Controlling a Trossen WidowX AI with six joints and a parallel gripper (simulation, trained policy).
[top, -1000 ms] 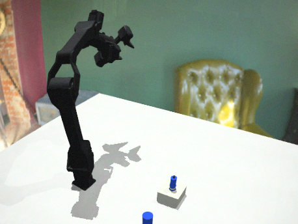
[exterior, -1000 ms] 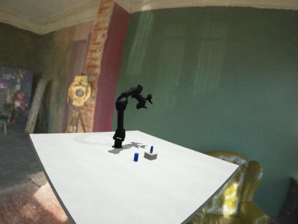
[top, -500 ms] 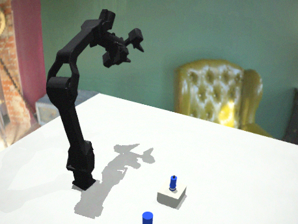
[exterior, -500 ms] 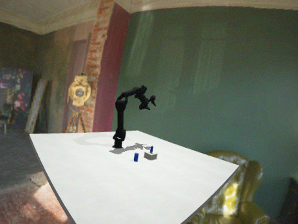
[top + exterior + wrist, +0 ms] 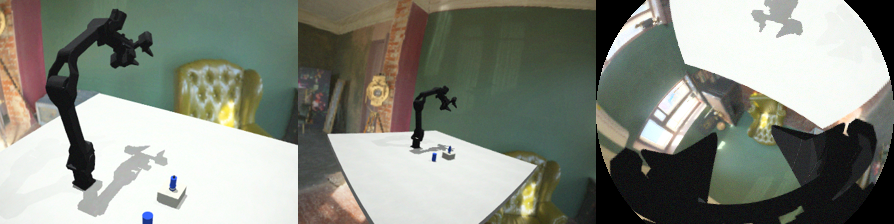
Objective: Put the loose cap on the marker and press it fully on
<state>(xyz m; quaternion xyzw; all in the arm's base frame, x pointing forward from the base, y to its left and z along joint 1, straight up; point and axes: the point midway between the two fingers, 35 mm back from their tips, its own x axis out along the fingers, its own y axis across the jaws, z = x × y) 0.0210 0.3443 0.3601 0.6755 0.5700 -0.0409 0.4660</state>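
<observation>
Now: gripper tip 250 mm short of the blue cap, 420 mm to the left of it and 310 mm above it. Also, from my gripper tip: pale holder block (260 mm ahead, 270 mm to the right, 320 mm below).
</observation>
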